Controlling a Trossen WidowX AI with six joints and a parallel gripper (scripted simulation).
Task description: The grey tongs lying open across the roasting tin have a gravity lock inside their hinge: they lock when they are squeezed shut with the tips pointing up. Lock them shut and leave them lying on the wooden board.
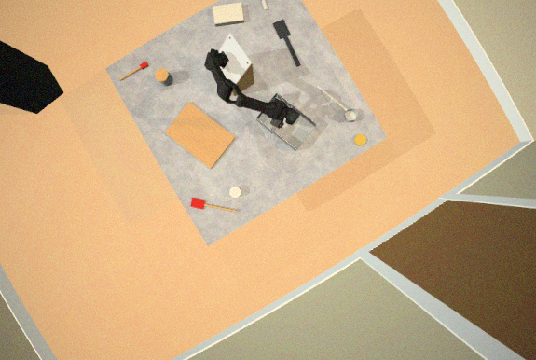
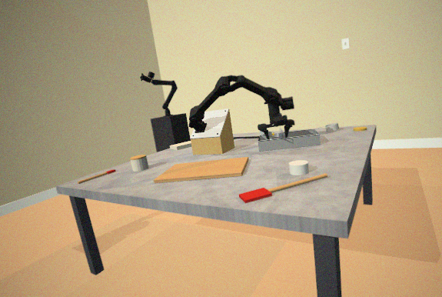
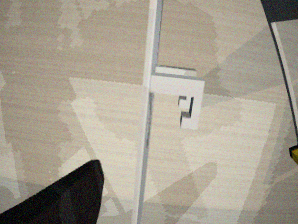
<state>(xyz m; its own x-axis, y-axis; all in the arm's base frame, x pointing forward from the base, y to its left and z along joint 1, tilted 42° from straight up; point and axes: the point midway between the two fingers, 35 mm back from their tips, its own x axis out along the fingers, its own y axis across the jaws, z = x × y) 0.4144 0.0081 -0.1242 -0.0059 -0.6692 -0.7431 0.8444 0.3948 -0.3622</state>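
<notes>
Right now the yellow piece is 1 cm behind my gripper tip, 3 cm to the right of it and 4 cm above it. From my gripper tip the other things lie so: wooden board 19 cm behind, 44 cm to the right, 2 cm below; then roasting tin 5 cm ahead, 2 cm to the left; then black spatula 38 cm behind, 33 cm to the left, 3 cm below.
</notes>
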